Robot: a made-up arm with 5 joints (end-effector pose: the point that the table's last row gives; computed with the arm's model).
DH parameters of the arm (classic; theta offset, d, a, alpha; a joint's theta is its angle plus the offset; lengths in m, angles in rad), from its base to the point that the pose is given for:
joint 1: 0 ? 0 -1.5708
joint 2: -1.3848 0 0.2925 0
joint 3: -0.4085 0 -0.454 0
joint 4: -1.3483 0 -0.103 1.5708
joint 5: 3.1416 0.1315 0 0
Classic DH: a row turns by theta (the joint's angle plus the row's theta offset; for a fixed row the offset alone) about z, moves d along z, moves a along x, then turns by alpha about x.
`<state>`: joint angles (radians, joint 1 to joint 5).
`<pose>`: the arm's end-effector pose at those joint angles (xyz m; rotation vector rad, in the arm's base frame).
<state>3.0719 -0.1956 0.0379 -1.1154 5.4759</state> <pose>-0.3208 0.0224 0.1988 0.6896 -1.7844 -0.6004</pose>
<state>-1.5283 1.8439 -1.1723 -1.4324 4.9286</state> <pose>0.0098 -0.2302 -0.2948 2.3753 -0.2068 0.1230</pose>
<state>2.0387 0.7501 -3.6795 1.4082 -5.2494</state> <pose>-0.1657 0.3278 0.9918 -1.4203 -0.7805 -0.0533</pose>
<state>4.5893 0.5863 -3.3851 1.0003 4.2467</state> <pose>-0.0446 -0.3607 1.0583 1.3402 0.2318 -0.4966</pose>
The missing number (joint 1, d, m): 0.268
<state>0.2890 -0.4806 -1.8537 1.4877 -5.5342</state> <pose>0.3186 0.0947 0.9165 -2.4765 0.5799 -0.9951</pose>
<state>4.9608 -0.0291 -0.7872 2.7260 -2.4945</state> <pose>0.0685 -0.2701 0.2732 -1.0439 -0.6930 -0.5864</pose>
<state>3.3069 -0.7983 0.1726 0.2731 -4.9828</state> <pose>-0.3102 -0.0518 0.1193 -1.5374 -2.4115 0.3408</pose>
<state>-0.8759 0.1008 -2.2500 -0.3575 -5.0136</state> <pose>0.2522 -0.3025 1.0415 -0.4200 0.7724 -2.6244</pose>
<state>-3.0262 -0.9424 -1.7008 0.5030 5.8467</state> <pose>0.0217 0.0025 1.0752 0.2739 -0.9674 -0.2937</pose>
